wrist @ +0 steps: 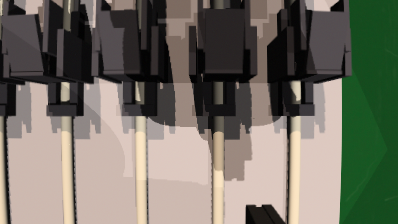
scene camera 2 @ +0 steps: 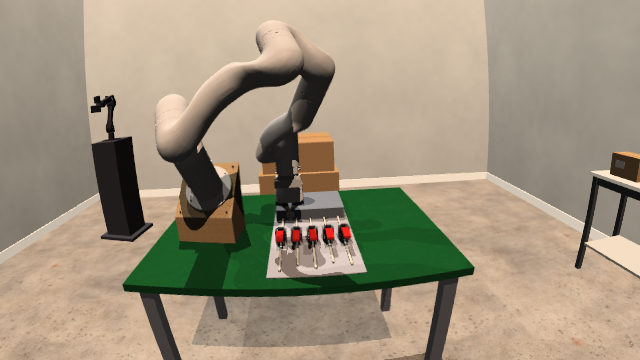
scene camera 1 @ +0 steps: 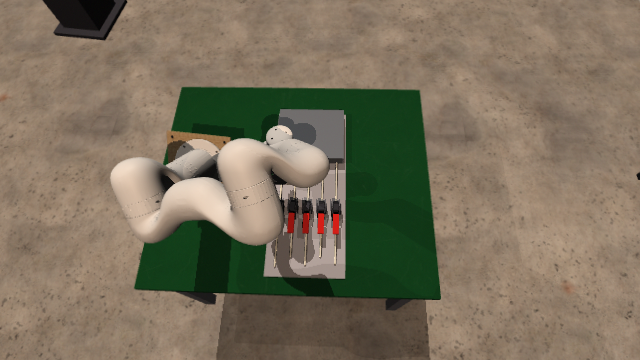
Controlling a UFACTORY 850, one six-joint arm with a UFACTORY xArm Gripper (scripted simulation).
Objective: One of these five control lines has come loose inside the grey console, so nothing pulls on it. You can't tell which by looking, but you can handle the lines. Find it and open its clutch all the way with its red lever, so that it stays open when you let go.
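Grey console [scene camera 1: 337,116]. Clutch [wrist: 30,63]. Another clutch [wrist: 325,60]. Pale plate [scene camera 1: 316,267] and [scene camera 2: 325,267].
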